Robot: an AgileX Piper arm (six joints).
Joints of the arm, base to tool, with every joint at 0 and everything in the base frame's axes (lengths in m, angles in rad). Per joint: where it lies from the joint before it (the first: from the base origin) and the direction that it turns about. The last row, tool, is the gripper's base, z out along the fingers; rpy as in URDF.
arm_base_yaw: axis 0 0 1 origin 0.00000 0.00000 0.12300
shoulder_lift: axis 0 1 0 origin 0.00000 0.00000 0.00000
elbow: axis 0 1 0 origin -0.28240 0.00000 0.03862
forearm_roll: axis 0.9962 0 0.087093 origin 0.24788 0.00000 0.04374
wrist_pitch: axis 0 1 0 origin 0.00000 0.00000 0.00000
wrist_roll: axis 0.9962 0 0.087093 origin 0.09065 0.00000 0.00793
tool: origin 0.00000 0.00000 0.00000 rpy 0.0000 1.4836 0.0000
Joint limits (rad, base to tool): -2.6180..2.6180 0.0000..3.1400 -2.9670..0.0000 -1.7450..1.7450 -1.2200..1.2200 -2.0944..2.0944
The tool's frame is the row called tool.
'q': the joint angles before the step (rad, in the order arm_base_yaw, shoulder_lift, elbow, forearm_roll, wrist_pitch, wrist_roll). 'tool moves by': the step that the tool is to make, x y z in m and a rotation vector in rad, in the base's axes. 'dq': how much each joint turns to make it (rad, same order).
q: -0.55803, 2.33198, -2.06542, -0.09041, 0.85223, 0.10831
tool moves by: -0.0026, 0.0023, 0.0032, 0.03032, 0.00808, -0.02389
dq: -0.00003, -0.00943, 0.00032, 0.01091, 0.03358, 0.02224
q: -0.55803, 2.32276, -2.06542, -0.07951, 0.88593, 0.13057
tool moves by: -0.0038, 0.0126, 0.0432, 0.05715, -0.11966, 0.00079
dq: -0.00006, -0.08604, 0.00009, 0.12311, 0.01433, -0.01960
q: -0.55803, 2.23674, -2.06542, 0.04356, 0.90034, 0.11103
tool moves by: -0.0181, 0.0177, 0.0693, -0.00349, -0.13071, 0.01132
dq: 0.00001, -0.14227, -0.00020, 0.07355, 0.03056, -0.01227
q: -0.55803, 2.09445, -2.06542, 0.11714, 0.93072, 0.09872
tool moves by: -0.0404, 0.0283, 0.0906, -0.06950, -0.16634, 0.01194
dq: -0.00001, -0.20006, 0.00041, 0.03368, 0.02249, -0.00524
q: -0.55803, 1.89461, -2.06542, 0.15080, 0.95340, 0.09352
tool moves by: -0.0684, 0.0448, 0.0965, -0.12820, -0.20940, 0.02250
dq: -0.00009, -0.24475, 0.00013, 0.02452, 0.00237, -0.02452
